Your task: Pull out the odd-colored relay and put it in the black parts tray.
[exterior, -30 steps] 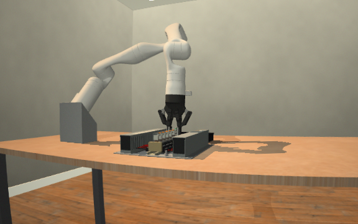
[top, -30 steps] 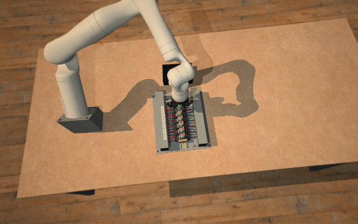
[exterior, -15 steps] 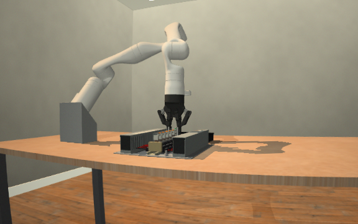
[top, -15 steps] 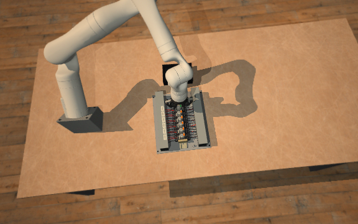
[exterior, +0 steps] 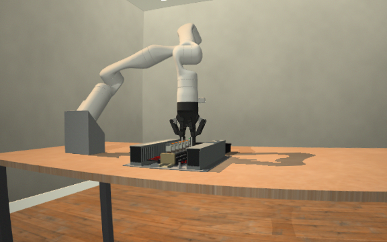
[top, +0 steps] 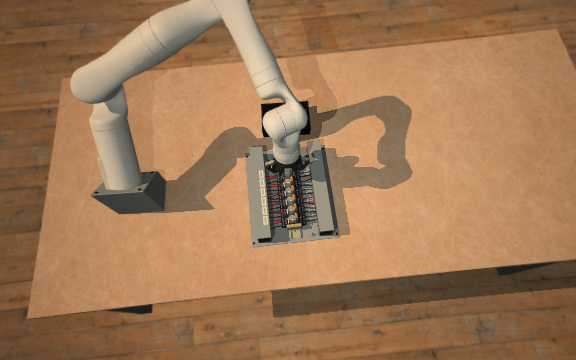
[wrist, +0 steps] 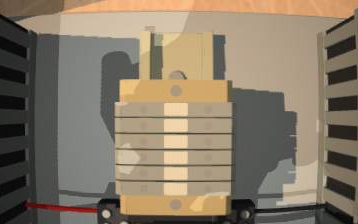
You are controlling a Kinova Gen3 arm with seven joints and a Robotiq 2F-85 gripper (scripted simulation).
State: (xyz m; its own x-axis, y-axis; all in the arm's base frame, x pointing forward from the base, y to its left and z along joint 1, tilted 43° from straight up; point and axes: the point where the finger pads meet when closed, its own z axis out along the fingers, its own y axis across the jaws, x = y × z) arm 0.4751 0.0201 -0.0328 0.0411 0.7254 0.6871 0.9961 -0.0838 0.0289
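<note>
Right now the relay panel is 5 cm to the right of my hand and 3 cm below it. The rest, counted from my hand: black parts tray (2 cm ahead, 21 cm to the left, 4 cm below).
</note>
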